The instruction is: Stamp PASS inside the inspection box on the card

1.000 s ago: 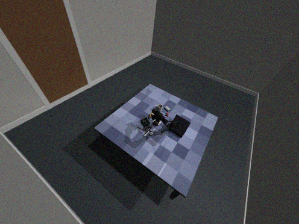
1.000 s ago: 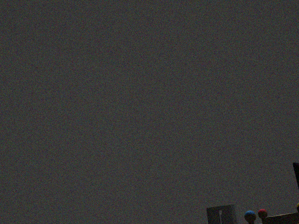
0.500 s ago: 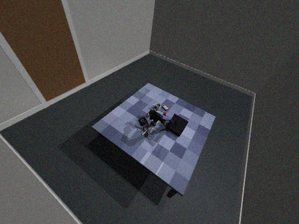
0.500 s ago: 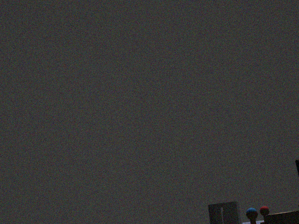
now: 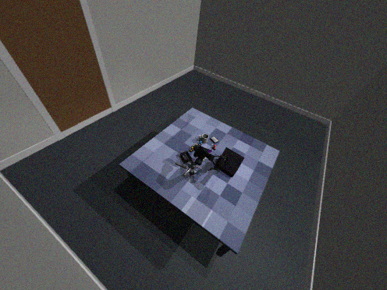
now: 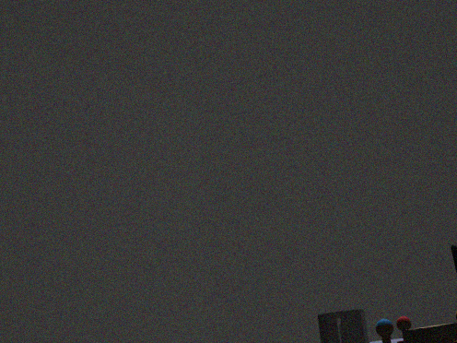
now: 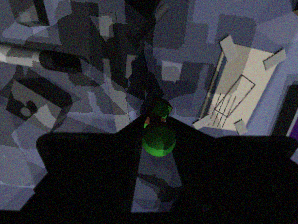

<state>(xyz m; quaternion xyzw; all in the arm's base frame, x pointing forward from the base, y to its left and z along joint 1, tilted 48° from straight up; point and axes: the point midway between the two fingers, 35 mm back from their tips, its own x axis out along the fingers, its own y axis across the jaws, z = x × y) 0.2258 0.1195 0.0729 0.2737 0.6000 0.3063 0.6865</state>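
Right now my gripper tip is right at the green-knobbed stamp. Round my gripper tip: white cylinder 13 cm to the left, 4 cm ahead, 2 cm below; then grey box 13 cm to the left, 1 cm below, 1 cm behind; then card 10 cm to the right, 4 cm ahead, 3 cm below.
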